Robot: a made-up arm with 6 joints.
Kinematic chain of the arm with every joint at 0, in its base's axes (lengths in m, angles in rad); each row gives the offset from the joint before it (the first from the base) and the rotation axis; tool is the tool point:
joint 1: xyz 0 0 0.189 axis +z
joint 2: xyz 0 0 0 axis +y
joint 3: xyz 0 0 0.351 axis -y
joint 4: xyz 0 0 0 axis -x
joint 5: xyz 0.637 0 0 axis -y
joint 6: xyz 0 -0.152 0 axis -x
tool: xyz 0 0 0
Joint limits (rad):
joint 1: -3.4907..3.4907
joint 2: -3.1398..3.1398
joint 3: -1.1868..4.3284
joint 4: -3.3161..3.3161
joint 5: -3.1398..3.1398
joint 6: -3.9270..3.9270
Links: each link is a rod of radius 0.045 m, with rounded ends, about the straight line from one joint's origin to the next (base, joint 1, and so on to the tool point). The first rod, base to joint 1, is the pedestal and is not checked.
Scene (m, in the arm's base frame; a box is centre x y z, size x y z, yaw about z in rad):
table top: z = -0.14
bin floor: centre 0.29 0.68 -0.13 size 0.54 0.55 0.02 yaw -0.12
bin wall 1: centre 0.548 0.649 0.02 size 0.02 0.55 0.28 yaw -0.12
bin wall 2: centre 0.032 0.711 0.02 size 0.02 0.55 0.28 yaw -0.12
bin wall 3: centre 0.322 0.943 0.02 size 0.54 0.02 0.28 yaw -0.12
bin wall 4: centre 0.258 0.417 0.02 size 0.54 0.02 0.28 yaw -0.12
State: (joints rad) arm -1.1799 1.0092 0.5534 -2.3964 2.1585 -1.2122
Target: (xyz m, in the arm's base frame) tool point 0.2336 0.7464 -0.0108
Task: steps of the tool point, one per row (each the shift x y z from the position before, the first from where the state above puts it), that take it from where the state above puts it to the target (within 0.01 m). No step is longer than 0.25 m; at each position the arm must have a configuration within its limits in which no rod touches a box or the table.
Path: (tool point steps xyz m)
1: 0.1883 0.1468 0.0437
2: 0.1371 0.1958 0.0435
3: 0.0735 0.2274 0.0429
4: 0.0035 0.2380 0.0423
5: -0.0662 0.2271 0.0416
6: -0.1291 0.1959 0.0407
7: -0.1790 0.1475 0.0397
8: -0.2116 0.0869 0.0387
9: 0.0088 0.0172 -0.1728
10: -0.0088 -0.0172 -0.1741

